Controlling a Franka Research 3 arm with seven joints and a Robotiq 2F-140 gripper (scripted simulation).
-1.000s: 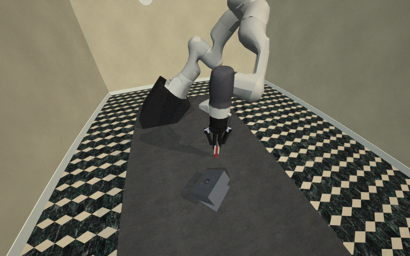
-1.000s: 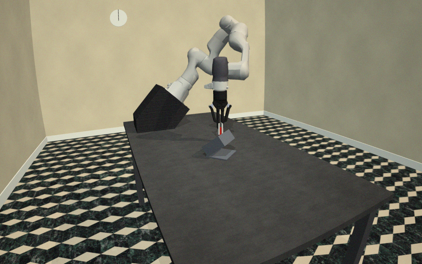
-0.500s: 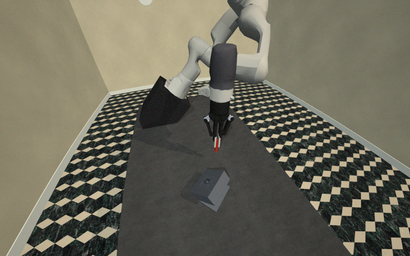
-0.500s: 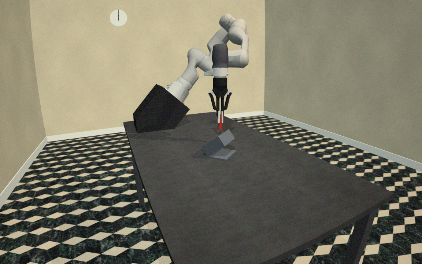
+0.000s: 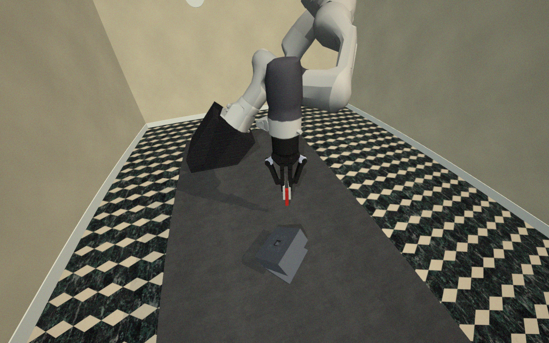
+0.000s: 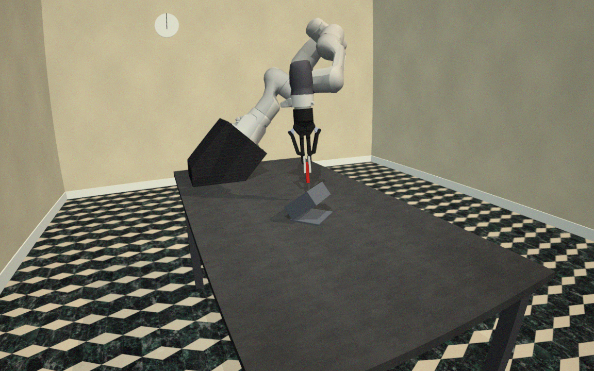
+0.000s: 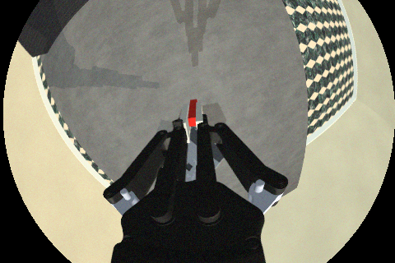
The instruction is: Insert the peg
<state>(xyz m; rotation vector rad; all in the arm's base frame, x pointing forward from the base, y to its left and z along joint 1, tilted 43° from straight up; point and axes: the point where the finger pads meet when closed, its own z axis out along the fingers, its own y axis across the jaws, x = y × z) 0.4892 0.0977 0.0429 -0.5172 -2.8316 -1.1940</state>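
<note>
Right now the red peg is 3 cm below my hand.
</note>
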